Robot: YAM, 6 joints.
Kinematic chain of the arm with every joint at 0, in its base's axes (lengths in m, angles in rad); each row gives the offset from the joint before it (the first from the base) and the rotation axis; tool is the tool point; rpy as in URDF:
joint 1: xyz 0 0 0.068 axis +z
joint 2: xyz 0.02 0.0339 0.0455 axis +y
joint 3: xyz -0.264 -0.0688 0 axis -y
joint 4: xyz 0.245 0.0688 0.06 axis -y
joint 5: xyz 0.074 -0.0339 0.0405 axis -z
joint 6: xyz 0.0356 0 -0.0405 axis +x
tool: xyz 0 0 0 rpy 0 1.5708 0
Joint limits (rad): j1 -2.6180..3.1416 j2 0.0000..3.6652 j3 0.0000..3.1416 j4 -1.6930..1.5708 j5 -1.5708..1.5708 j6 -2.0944..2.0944
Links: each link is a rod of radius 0.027 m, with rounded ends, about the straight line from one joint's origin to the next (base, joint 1, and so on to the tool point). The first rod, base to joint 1, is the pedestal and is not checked.
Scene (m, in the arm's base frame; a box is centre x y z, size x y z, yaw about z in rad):
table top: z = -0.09
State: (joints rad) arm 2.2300 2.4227 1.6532 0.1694 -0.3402 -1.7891
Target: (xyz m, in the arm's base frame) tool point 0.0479 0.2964 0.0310
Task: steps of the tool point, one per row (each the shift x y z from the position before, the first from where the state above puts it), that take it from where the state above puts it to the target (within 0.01 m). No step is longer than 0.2 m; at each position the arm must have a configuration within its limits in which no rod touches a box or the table.
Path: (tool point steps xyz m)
1: 0.1514 0.0175 -0.0297
2: 0.1340 -0.0423 -0.0233
3: 0.0935 -0.0866 -0.0152

